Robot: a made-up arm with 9 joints.
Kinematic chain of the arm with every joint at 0, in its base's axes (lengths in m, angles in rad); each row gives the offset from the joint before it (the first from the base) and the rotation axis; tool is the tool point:
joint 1: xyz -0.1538 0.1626 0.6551 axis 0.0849 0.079 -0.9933
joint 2: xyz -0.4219 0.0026 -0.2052 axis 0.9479 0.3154 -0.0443
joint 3: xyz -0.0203 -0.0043 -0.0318 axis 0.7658 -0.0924 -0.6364
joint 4: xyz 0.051 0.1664 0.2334 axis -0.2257 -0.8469 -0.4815
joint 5: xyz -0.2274 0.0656 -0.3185 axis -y
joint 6: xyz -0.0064 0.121 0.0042 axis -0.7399 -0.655 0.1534
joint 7: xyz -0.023 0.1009 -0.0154 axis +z
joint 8: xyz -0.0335 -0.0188 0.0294 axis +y
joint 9: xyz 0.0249 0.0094 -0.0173 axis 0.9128 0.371 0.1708
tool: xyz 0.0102 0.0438 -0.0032
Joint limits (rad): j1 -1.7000..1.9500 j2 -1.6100..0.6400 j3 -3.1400..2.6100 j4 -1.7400..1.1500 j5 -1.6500..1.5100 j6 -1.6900..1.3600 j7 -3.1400..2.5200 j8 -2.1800..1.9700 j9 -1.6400..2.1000
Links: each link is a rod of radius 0.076 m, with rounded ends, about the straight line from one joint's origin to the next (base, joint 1, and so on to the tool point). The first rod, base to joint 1, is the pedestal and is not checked.
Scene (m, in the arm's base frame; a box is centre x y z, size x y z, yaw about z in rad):
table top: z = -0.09
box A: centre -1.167 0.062 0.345 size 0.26 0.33 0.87 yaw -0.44
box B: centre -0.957 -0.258 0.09 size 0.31 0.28 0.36 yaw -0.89
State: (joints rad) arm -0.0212 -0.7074 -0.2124 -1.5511 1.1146 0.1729 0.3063 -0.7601 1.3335
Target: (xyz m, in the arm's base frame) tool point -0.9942 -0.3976 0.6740
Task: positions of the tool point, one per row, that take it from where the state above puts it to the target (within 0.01 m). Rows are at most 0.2 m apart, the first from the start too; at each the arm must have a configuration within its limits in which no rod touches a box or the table.
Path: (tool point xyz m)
1: -1.0364 0.4932 0.8085
2: -0.9629 0.4069 0.9303
3: -0.8910 0.2877 0.9985
4: -0.8306 0.1574 1.0098
5: -0.8443 0.0163 0.9872
6: -0.8634 -0.1121 0.9409
7: -0.8882 -0.2207 0.8775
8: -0.9189 -0.3052 0.8056
9: -0.9547 -0.3639 0.7346
10: -0.9942 -0.3976 0.6740

